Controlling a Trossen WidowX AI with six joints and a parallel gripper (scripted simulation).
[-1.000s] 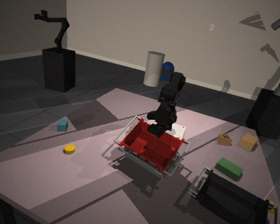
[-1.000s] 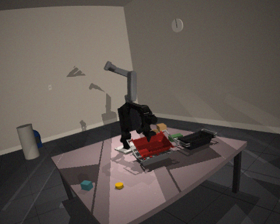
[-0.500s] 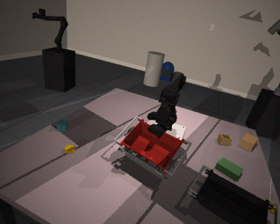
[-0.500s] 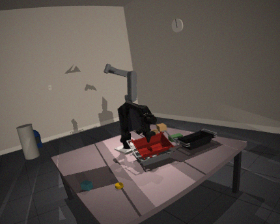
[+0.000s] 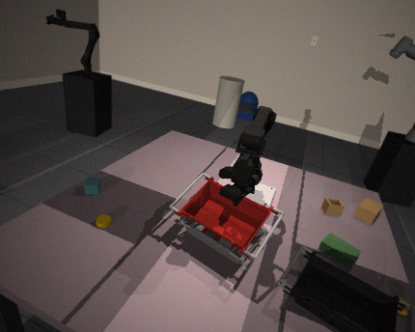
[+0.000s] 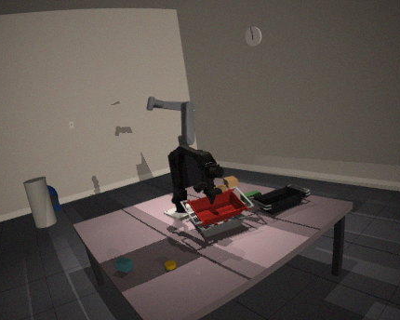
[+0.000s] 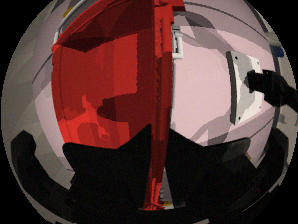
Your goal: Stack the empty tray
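My gripper tip is now 7 cm short of the red tray, 3 cm to the left of it and 1 cm below it. Round my gripper tip: teal cube (58 cm to the right, 10 cm below, 4 cm behind); then green block (41 cm to the left, 10 cm below, 3 cm behind).
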